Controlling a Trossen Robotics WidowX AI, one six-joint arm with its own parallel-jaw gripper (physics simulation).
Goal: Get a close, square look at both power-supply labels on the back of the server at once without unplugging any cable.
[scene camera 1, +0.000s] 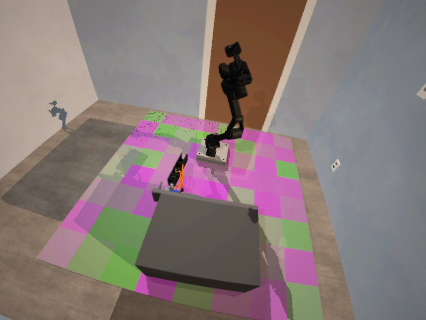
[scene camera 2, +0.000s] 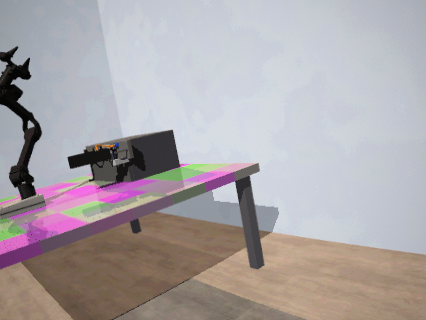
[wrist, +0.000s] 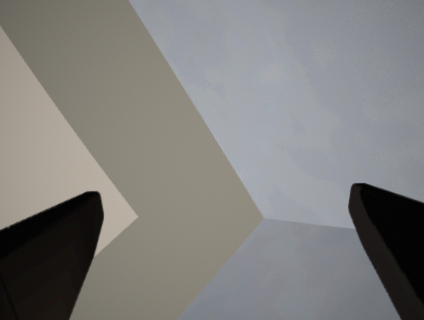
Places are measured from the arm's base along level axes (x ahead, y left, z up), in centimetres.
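Pixels of known places: gripper, fingertip midpoint: (scene camera 1: 240, 51) (scene camera 2: 23, 52) (wrist: 227, 201); arm's base, origin of the base link: (scene camera 1: 210, 153) (scene camera 2: 28, 197).
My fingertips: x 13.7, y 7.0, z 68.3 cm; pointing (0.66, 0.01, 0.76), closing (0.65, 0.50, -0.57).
Ahead of a thing's pixels: the offset from my fingertips to its middle. "pt": to the spot under its first point.
The server (scene camera 1: 200, 240) (scene camera 2: 156, 156) is a dark grey box on the patterned table. Its back, with the cables, faces the arm's side. Orange cables (scene camera 1: 181, 176) (scene camera 2: 104, 147) and a blue part {pt dx +31.8, dy -15.9, dz -53.2 cm} (scene camera 1: 175, 190) (scene camera 2: 116, 145) show at one end of the back, beside a long black bar {dx +16.6, dy -20.1, dz -56.0 cm} (scene camera 1: 176, 171) (scene camera 2: 82, 159) that sticks out from it. The power-supply labels cannot be made out in any view. My gripper (scene camera 2: 21, 55) (wrist: 227, 201) is open and empty, raised high above the table and well away from the server. The wrist view looks at walls and the ceiling; the server does not show there.
The arm's pale base (scene camera 1: 213, 153) (scene camera 2: 22, 205) stands on the pink and green table (scene camera 1: 295, 265) (scene camera 2: 175, 199), facing the server's back. A thin cable (scene camera 2: 70, 190) runs along the tabletop between base and server. A brown door (scene camera 1: 260, 30) is behind the arm.
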